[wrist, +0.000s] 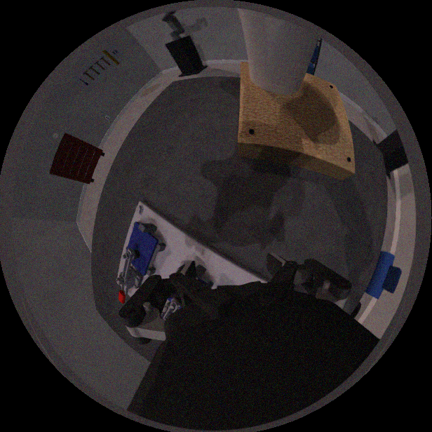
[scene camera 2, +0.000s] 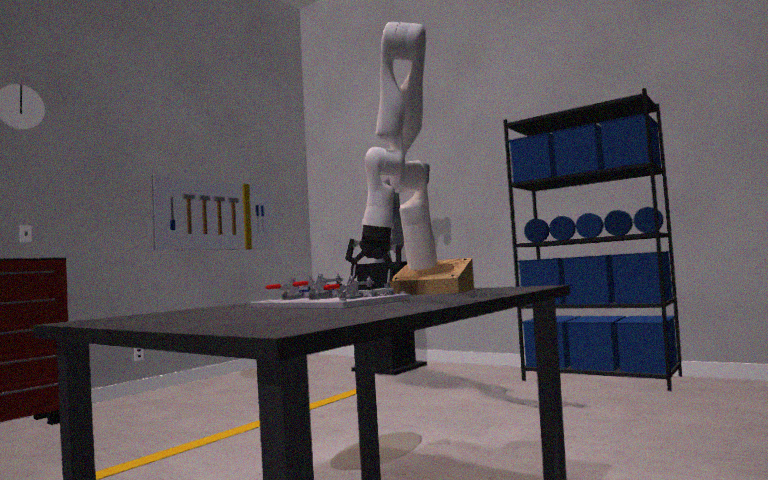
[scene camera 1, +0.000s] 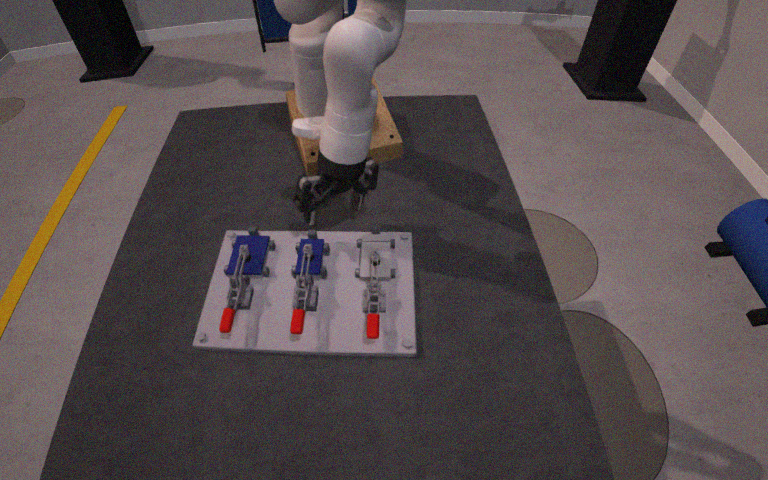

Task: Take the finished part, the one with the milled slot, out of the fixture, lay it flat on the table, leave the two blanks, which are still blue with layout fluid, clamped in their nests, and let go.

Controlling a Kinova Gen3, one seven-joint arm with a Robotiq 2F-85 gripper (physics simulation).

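Where they show: gripper, fingertip midpoint: (scene camera 1: 333, 214); arm's base, link origin: (scene camera 2: 422, 265) (scene camera 1: 317, 103).
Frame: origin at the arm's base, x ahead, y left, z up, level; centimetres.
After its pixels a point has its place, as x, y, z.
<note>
The finished part (scene camera 1: 386, 270) {42.2, 12.9, -5.3}, bare silvery metal, lies in the right nest of the white fixture plate (scene camera 1: 339, 333) {52.4, 5.0, -6.9} (scene camera 2: 271, 303) {54.5, -9.0, -7.3} (wrist: 175, 240), with its toggle clamp's arm over it. Its slot cannot be made out. The left blue blank (scene camera 1: 257, 257) {38.8, -9.0, -4.8} (wrist: 145, 245) and the middle blue blank (scene camera 1: 317, 263) {40.9, 1.6, -4.3} sit in their nests under clamp arms. My gripper (scene camera 1: 334, 213) {31.1, 4.1, -3.2} (scene camera 2: 372, 273) {31.1, 4.1, -3.2} (wrist: 231, 265) is open and empty, low above the table behind the plate's back edge, between the middle and right nests. In the wrist view the fingers and gripper body hide the right nest and most of the middle one.
Three red clamp handles (scene camera 1: 226, 320) {51.7, -11.6, -2.8} (scene camera 1: 297, 320) {52.3, -0.7, -2.2} (scene camera 1: 372, 326) {53.3, 10.2, -3.2} point to the plate's front edge. Pegs stand around each nest. The wooden robot base block (scene camera 1: 387, 144) {10.9, 15.1, -4.0} (scene camera 2: 447, 280) {11.0, 15.6, -4.7} (wrist: 285, 125) is close behind the gripper. The dark table (scene camera 1: 283, 418) {64.9, -3.2, -8.4} (scene camera 2: 198, 322) {84.7, 5.6, -8.4} extends around the plate.
</note>
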